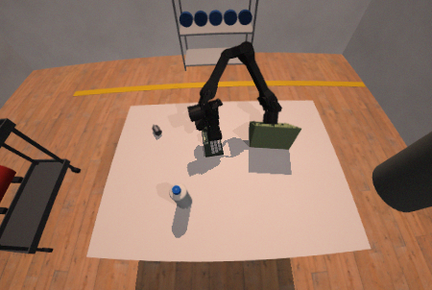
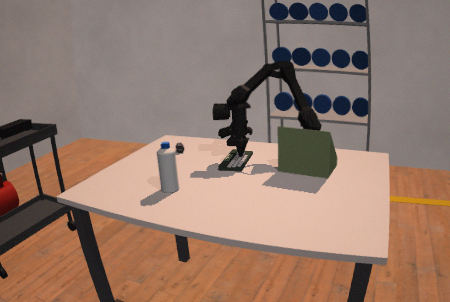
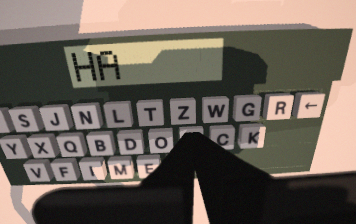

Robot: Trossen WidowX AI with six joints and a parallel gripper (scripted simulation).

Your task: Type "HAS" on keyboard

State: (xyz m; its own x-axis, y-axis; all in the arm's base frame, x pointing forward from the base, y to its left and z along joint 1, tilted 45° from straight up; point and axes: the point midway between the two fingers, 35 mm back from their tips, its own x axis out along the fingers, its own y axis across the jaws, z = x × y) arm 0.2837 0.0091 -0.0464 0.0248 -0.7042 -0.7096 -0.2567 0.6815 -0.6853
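My hand is 60 mm to the left of the left-arrow key, 40 mm above it and 30 mm short of it. From my hand the other things lie so: small dark object 320 mm ahead, 30 mm below.
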